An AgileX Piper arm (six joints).
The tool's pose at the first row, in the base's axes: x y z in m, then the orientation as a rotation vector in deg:
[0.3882, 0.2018, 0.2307, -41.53, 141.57, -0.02]
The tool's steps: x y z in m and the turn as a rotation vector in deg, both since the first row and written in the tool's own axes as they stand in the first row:
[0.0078, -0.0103, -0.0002, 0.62, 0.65, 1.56]
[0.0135, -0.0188, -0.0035, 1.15, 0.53, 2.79]
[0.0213, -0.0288, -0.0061, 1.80, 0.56, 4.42]
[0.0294, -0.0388, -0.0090, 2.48, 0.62, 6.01]
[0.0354, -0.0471, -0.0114, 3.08, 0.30, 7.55]
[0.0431, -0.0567, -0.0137, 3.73, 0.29, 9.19]
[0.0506, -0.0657, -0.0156, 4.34, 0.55, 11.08]
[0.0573, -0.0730, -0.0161, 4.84, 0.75, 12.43]
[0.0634, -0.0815, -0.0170, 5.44, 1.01, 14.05]
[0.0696, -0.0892, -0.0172, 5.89, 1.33, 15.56]
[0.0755, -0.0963, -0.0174, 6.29, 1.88, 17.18]
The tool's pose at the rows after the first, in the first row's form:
[0.3878, 0.1891, 0.2284, -39.44, 142.64, -0.44]
[0.3863, 0.1785, 0.2295, -37.67, 142.85, -0.59]
[0.3845, 0.1657, 0.2292, -35.37, 143.29, -0.79]
[0.3824, 0.1527, 0.2290, -33.11, 143.72, -1.06]
[0.3811, 0.1422, 0.2292, -30.89, 143.76, -1.10]
[0.3793, 0.1298, 0.2286, -28.56, 144.08, -1.28]
[0.3776, 0.1181, 0.2277, -25.96, 144.70, -1.42]
[0.3763, 0.1085, 0.2258, -24.07, 145.13, -1.61]
[0.3758, 0.0981, 0.2247, -21.80, 145.63, -1.83]
[0.3752, 0.0884, 0.2229, -19.73, 146.17, -1.94]
[0.3745, 0.0793, 0.2211, -17.55, 146.94, -2.03]

